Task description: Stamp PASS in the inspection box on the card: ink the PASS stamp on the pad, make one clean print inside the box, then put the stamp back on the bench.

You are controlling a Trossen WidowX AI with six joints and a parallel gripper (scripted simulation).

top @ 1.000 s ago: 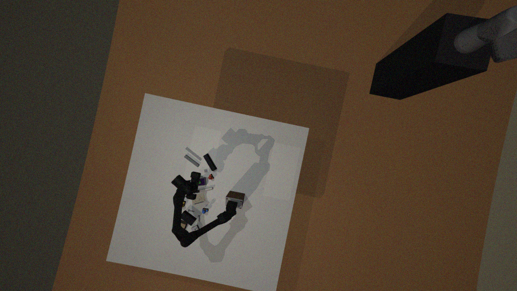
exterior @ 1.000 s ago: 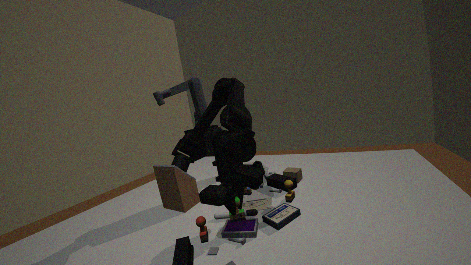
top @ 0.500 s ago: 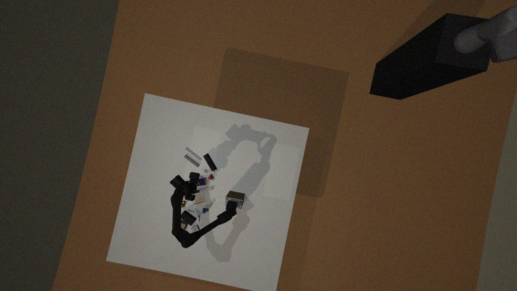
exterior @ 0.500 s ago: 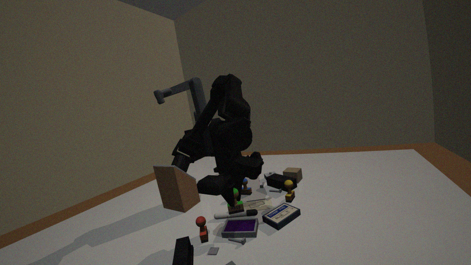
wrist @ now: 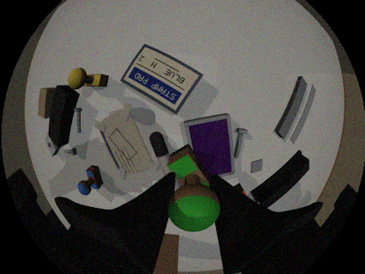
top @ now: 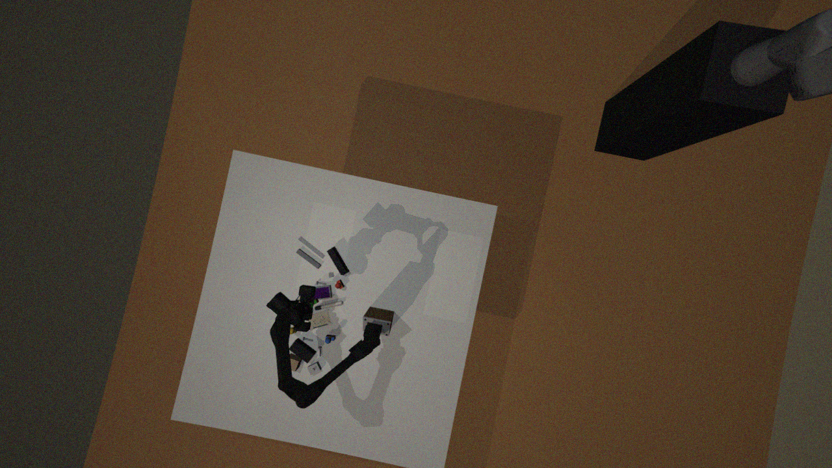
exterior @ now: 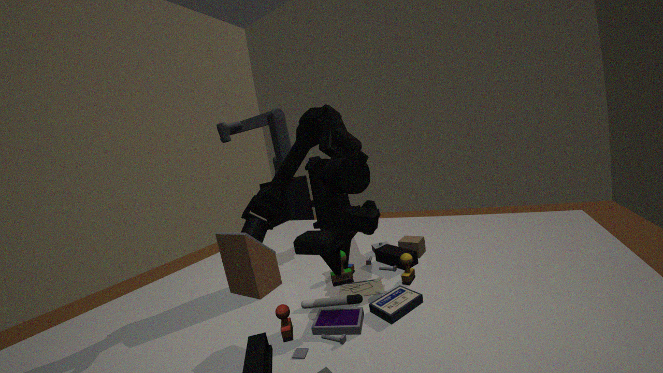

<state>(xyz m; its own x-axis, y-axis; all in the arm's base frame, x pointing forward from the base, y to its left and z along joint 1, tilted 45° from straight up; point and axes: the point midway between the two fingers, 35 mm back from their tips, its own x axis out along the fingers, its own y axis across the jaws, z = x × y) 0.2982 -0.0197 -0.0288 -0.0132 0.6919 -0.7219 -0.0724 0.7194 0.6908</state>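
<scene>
Now: the pale card 20 mm behind my gripper tip, 100 mm to the left of it and 100 mm below it. The rest, counted from my gripper tip: dark marker: 40 mm behind, 30 mm to the left, 90 mm below; then purple ink pad: 10 mm behind, 30 mm to the right, 90 mm below; then green-knobbed PASS stamp: right at my gripper tip.
</scene>
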